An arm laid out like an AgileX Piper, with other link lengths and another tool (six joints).
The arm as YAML. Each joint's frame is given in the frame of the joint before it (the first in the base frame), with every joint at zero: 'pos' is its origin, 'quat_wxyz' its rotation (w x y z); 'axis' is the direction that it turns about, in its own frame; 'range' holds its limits. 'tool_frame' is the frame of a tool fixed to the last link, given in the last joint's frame.
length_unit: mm
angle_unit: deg
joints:
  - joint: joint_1
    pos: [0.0, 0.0, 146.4]
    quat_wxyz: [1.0, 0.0, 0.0, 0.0]
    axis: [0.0, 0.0, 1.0]
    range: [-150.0, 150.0]
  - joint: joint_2
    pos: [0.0, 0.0, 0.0]
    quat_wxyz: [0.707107, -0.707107, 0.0, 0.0]
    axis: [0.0, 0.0, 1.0]
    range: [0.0, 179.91]
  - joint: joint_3
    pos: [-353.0, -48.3, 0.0]
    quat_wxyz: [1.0, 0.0, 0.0, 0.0]
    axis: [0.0, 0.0, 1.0]
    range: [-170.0, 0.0]
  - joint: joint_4
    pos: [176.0, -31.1, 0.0]
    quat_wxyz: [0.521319, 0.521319, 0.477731, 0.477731]
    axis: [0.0, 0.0, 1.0]
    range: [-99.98, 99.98]
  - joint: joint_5
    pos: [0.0, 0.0, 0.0]
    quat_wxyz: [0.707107, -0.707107, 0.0, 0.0]
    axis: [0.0, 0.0, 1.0]
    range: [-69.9, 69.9]
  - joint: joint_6
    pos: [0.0, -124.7, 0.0]
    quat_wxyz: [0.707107, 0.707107, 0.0, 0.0]
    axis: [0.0, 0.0, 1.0]
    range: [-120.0, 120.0]
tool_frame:
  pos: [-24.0, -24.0, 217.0]
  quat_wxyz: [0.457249, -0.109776, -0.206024, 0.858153]
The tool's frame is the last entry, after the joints.
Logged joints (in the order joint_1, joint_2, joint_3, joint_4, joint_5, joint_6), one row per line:
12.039 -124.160 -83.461 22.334 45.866 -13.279
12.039 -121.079 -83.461 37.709 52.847 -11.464
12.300 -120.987 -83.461 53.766 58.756 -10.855
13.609 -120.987 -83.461 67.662 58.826 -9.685
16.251 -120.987 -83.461 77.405 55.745 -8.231
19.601 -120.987 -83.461 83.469 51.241 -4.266
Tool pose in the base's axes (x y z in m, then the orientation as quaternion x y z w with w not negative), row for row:
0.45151 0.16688 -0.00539 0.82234 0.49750 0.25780 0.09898
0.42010 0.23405 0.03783 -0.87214 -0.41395 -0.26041 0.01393
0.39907 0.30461 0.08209 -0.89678 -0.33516 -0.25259 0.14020
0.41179 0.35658 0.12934 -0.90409 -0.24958 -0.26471 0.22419
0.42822 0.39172 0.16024 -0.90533 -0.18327 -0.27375 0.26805
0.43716 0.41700 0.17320 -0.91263 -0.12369 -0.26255 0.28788
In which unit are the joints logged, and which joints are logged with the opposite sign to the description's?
The joints are logged in degrees. Opposite sign: joint_2.
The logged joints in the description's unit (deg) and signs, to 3 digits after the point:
12.039 124.160 -83.461 22.334 45.866 -13.279
12.039 121.079 -83.461 37.709 52.847 -11.464
12.300 120.987 -83.461 53.766 58.756 -10.855
13.609 120.987 -83.461 67.662 58.826 -9.685
16.251 120.987 -83.461 77.405 55.745 -8.231
19.601 120.987 -83.461 83.469 51.241 -4.266

